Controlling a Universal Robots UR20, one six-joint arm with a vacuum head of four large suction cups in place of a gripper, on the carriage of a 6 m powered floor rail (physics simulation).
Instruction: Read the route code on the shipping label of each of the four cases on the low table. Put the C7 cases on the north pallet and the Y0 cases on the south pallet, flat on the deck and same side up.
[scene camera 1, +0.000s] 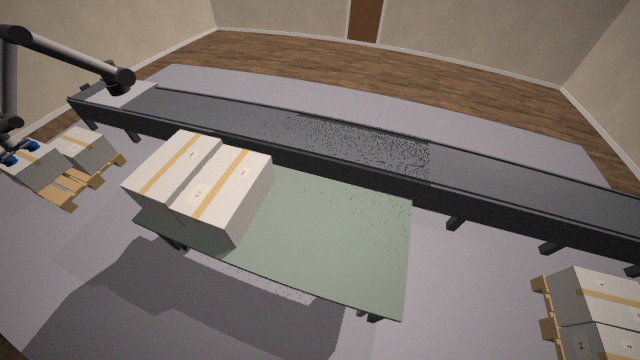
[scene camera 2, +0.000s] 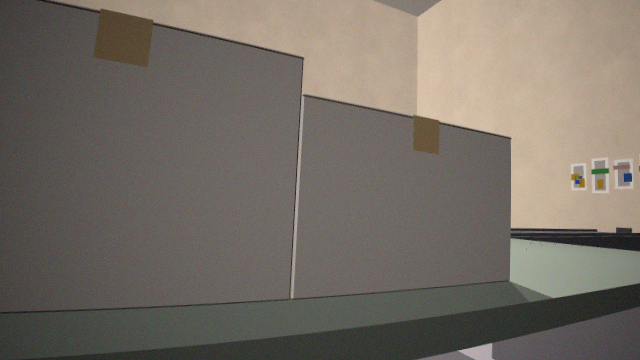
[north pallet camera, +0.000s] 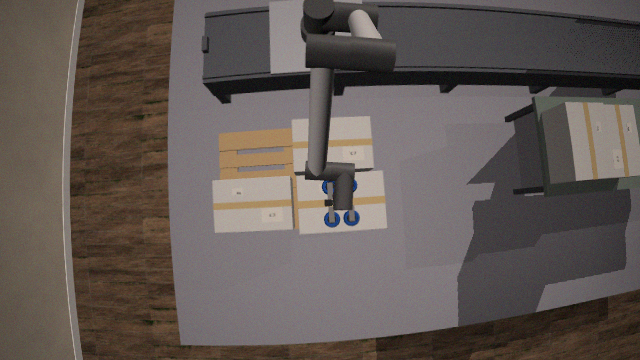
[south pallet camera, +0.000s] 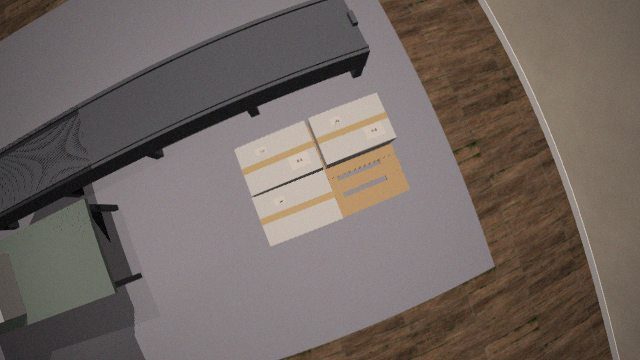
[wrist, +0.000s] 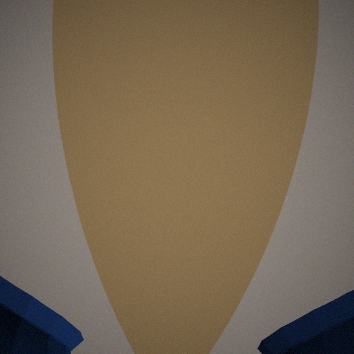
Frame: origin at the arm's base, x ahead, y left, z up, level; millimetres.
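Seen in the pictures: hand, its tool point: (wrist: 174, 245); arm's base, origin of its link: (scene camera 1: 120, 91) (north pallet camera: 318, 33).
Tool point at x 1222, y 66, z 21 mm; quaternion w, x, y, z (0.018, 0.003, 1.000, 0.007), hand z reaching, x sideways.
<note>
Offsets run from my tool point to a thing's middle. Level surfaces: height alone.
My suction head (scene camera 1: 19, 152) (north pallet camera: 341, 202) (wrist: 170, 345) has its cups on top of a white taped case @[98 mm down, 3 mm ahead, 12 mm left] (scene camera 1: 50, 172) (north pallet camera: 372, 217) (wrist: 180, 150). That case is level at the near right corner of the north pallet (scene camera 1: 55, 192) (north pallet camera: 255, 140), at or just above the deck; contact is hidden. Its label does not show. Two cases stand side by side on the low table @[61 mm down] (scene camera 1: 325, 225) (scene camera 2: 575, 265) (south pallet camera: 60, 270): a taller left one @[82 mm up, 303 mm back, 1854 mm left] (scene camera 1: 155, 155) (scene camera 2: 175, 175) (north pallet camera: 577, 145) and a right one (scene camera 1: 230, 195) (scene camera 2: 400, 210) (north pallet camera: 610, 130), whose large label looks like C7. The south pallet (scene camera 1: 549, 327) (south pallet camera: 375, 197) bears three cases.
Two other cases @[305 mm down, 423 mm back, 10 mm right] (north pallet camera: 332, 127) @[314 mm down, 24 mm back, 610 mm right] (north pallet camera: 250, 222) stand on the north pallet, at its far right and near left corners. The long dark rail (scene camera 1: 310, 135) (north pallet camera: 450, 37) (south pallet camera: 215, 70) runs behind the table and pallets.
</note>
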